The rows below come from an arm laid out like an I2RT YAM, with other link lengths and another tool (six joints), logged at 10 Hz.
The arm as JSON. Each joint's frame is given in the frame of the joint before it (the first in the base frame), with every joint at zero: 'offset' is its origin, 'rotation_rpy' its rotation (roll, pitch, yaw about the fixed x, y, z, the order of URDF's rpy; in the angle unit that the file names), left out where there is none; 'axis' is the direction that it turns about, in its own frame. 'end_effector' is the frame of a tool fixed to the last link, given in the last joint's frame.
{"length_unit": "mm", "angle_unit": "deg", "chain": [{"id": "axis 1", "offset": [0.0, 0.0, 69.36], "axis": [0.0, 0.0, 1.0]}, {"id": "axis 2", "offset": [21.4, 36.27, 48.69], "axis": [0.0, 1.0, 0.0]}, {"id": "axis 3", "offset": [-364.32, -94.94, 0.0], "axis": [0.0, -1.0, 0.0]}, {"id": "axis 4", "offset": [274.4, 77.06, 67.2], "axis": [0.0, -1.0, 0.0]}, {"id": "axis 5", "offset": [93.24, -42.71, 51.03], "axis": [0.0, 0.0, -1.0]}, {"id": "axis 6", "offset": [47.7, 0.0, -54.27], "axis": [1.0, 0.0, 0.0]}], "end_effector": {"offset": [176.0, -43.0, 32.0], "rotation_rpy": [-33.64, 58.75, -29.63]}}
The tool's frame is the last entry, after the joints.
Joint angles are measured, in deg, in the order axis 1, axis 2, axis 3, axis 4, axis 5, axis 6. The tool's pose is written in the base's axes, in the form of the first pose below.
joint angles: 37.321, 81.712, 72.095, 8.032, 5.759, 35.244
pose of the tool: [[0.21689 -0.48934 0.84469 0.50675], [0.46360 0.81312 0.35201 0.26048], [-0.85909 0.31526 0.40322 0.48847], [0 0 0 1]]
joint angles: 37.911, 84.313, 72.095, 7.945, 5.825, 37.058
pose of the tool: [[0.16687 -0.47783 0.86246 0.51682], [0.46349 0.81007 0.35913 0.27531], [-0.87025 0.33981 0.35665 0.46145], [0 0 0 1]]
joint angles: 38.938, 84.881, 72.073, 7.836, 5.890, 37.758
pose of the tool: [[0.14552 -0.48504 0.86230 0.51442], [0.46823 0.80155 0.37185 0.28634], [-0.87154 0.34964 0.34376 0.45447], [0 0 0 1]]
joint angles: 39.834, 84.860, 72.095, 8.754, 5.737, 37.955
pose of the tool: [[0.14644 -0.50323 0.85166 0.50991], [0.48272 0.78783 0.38251 0.29513], [-0.86345 0.35509 0.35828 0.45965], [0 0 0 1]]
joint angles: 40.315, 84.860, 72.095, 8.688, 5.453, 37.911
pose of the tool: [[0.13938 -0.51350 0.84670 0.50698], [0.48367 0.78141 0.39428 0.30045], [-0.86408 0.35457 0.35728 0.45931], [0 0 0 1]]
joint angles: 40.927, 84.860, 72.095, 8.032, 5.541, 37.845
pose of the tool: [[0.12805 -0.51790 0.84580 0.50364], [0.47756 0.77964 0.40509 0.30531], [-0.86922 0.35205 0.34716 0.45584], [0 0 0 1]]
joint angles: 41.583, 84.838, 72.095, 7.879, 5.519, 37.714
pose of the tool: [[0.12196 -0.52710 0.84101 0.49993], [0.47616 0.77453 0.41638 0.31100], [-0.87086 0.34967 0.34544 0.45535], [0 0 0 1]]
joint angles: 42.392, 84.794, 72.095, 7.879, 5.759, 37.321
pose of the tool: [[0.12120 -0.53691 0.83489 0.49570], [0.47286 0.77075 0.42702 0.31699], [-0.87276 0.34303 0.34730 0.45617], [0 0 0 1]]
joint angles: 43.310, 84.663, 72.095, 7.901, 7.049, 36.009
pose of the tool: [[0.13800 -0.53896 0.83095 0.49214], [0.45658 0.77913 0.42952 0.31968], [-0.87891 0.32012 0.35360 0.45893], [0 0 0 1]]
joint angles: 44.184, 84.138, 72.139, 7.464, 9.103, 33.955
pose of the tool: [[0.16743 -0.53245 0.82974 0.48808], [0.42780 0.79749 0.42543 0.31738], [-0.88823 0.28373 0.36130 0.46427], [0 0 0 1]]
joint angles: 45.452, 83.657, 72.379, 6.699, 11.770, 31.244
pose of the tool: [[0.20145 -0.52325 0.82803 0.48268], [0.38634 0.81927 0.42372 0.31617], [-0.90009 0.23454 0.36720 0.47013], [0 0 0 1]]
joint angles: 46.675, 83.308, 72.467, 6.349, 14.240, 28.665
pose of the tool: [[0.23340 -0.51412 0.82535 0.47768], [0.34721 0.83691 0.42313 0.31583], [-0.90828 0.18781 0.37384 0.47522], [0 0 0 1]]
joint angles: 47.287, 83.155, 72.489, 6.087, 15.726, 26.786
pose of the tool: [[0.25380 -0.50647 0.82406 0.47547], [0.31655 0.84853 0.42402 0.31485], [-0.91399 0.15324 0.37568 0.47746], [0 0 0 1]]
